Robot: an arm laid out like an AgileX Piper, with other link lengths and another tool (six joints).
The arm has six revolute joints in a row. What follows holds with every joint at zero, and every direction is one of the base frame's. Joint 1 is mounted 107.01 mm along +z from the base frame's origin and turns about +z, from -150.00 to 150.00 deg. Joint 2 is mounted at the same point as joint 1 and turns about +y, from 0.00 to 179.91 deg. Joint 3 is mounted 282.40 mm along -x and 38.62 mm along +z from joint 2 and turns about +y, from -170.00 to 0.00 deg. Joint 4 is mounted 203.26 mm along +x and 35.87 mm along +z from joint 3 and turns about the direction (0.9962, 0, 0.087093), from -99.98 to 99.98 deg. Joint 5 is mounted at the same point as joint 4 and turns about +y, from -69.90 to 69.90 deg. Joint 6 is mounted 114.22 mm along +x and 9.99 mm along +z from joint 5 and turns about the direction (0.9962, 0, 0.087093), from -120.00 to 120.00 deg. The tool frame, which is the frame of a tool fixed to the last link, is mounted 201.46 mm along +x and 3.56 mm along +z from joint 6; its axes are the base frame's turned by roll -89.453, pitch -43.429 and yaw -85.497 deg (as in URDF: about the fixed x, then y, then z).
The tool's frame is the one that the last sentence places.
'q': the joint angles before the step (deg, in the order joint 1, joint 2, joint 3, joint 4, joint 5, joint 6). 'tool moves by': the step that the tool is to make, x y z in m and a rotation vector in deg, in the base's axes. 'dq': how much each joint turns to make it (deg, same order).
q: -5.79, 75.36, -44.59, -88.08, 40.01, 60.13
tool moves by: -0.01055, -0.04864, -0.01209, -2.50, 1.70, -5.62
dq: -8.01, 5.90, 0.00, -9.19, -0.55, 7.32
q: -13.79, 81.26, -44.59, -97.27, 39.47, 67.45
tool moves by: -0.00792, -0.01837, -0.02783, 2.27, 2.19, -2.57
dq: -4.24, 3.77, 0.00, -1.30, -2.10, 2.16
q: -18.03, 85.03, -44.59, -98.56, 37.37, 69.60
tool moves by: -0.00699, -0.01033, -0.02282, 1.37, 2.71, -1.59
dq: -2.11, 3.06, 0.00, -0.17, -0.64, 0.24
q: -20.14, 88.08, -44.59, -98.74, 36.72, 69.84
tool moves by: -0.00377, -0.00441, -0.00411, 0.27, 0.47, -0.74
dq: -0.86, 0.59, -0.06, -0.03, -0.14, 0.03
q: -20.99, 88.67, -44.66, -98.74, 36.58, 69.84
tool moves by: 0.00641, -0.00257, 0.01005, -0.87, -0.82, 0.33
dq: 0.00, 0.04, -1.52, -0.07, 0.00, -0.68
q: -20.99, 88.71, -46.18, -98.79, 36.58, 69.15
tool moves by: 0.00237, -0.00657, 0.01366, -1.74, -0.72, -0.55
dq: -0.02, 0.14, -1.56, -0.35, 1.21, -0.53
